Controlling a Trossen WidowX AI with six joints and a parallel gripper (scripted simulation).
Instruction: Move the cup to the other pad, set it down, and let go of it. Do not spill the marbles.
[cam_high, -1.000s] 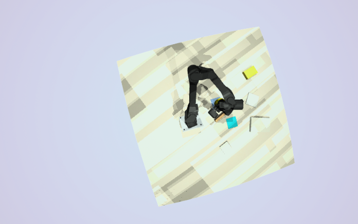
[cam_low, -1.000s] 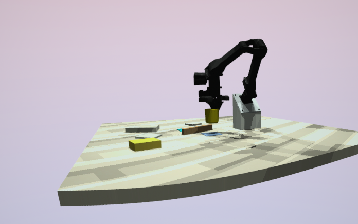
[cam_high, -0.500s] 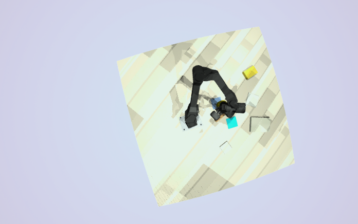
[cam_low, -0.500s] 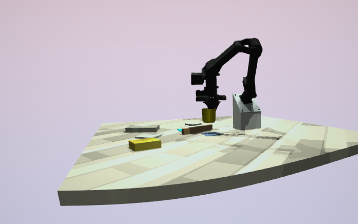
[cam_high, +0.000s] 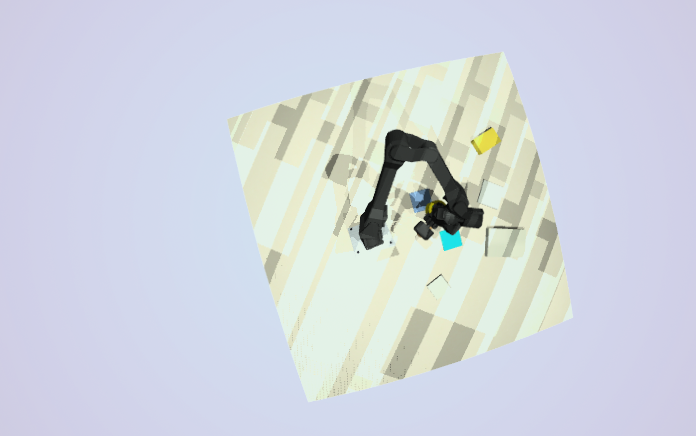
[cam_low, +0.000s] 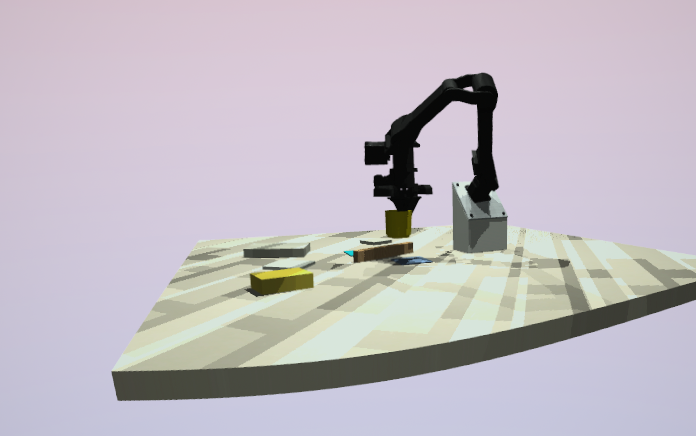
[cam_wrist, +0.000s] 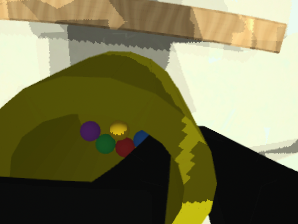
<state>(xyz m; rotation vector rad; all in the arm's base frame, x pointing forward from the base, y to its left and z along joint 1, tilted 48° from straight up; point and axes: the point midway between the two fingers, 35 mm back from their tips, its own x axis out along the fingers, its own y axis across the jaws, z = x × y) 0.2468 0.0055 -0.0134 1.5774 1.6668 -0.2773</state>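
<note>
The cyan pad is 8 cm ahead of my gripper tip, 13 cm to the right of it and 10 cm below it. Round my gripper tip: light blue sheet (2 cm ahead, 6 cm to the left, 10 cm below); then wooden bar (5 cm ahead, 4 cm to the right, 9 cm below); then yellow cup (2 cm ahead, 1 cm to the left).
</note>
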